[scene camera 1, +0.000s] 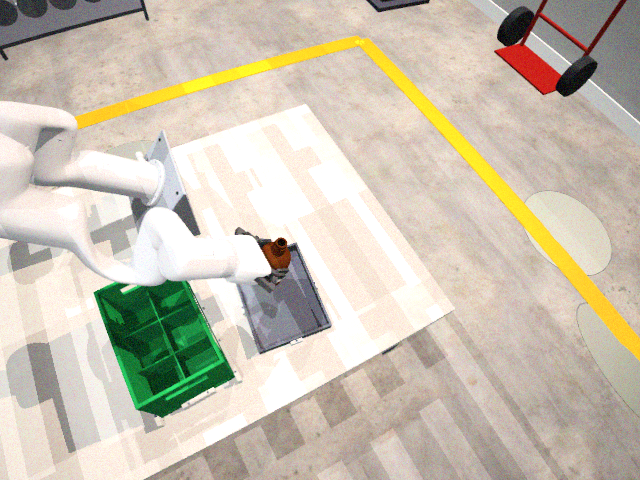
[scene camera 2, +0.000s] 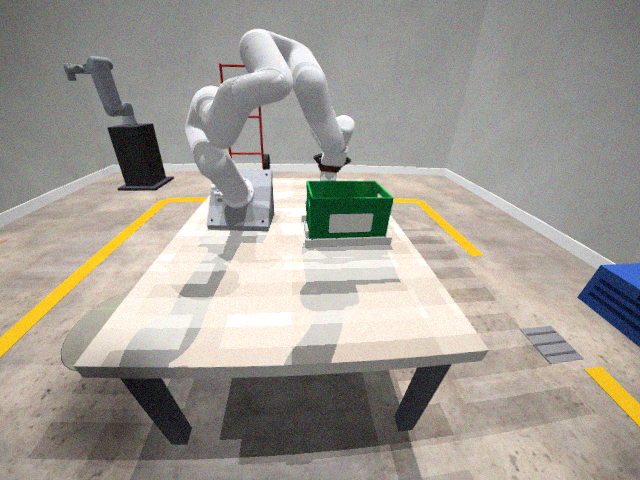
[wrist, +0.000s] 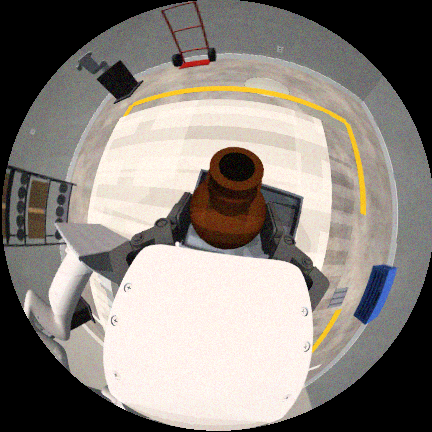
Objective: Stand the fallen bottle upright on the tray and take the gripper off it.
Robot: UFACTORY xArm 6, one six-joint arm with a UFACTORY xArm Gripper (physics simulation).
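The brown bottle has its neck pointing up and looks about upright. Its white lower part shows below the fingers in scene camera 2. My gripper is shut on the bottle's brown body, below the neck, one finger on each side. The grey tray lies beneath, with the bottle over its end nearer the back in scene camera 1. The bottle's base is hidden by the gripper and the crate, so I cannot tell whether it touches the tray.
A green crate with compartments stands beside the tray on the table. The arm's grey mounting block is behind the crate in scene camera 1. A red hand truck stands beyond the yellow floor line.
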